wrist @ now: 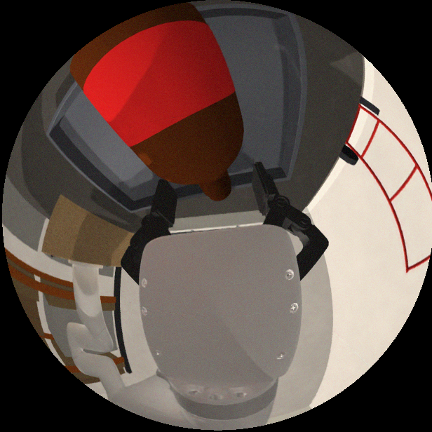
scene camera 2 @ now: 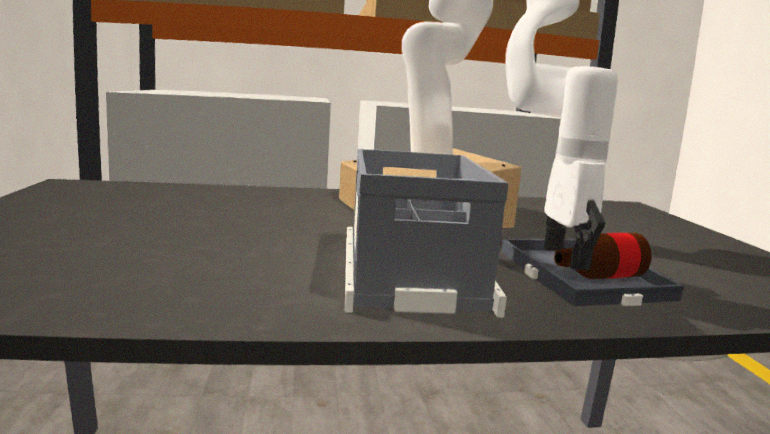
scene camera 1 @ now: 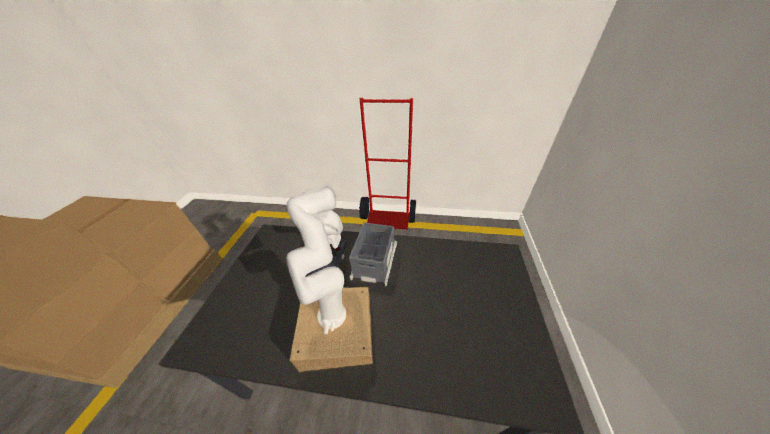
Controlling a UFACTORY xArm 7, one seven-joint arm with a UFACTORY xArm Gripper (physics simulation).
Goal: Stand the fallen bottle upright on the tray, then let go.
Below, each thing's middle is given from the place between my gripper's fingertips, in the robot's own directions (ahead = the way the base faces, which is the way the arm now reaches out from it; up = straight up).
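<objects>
Brown bottle (scene camera 2: 616,255) visible, 6 cm to the left of my hand.
</objects>
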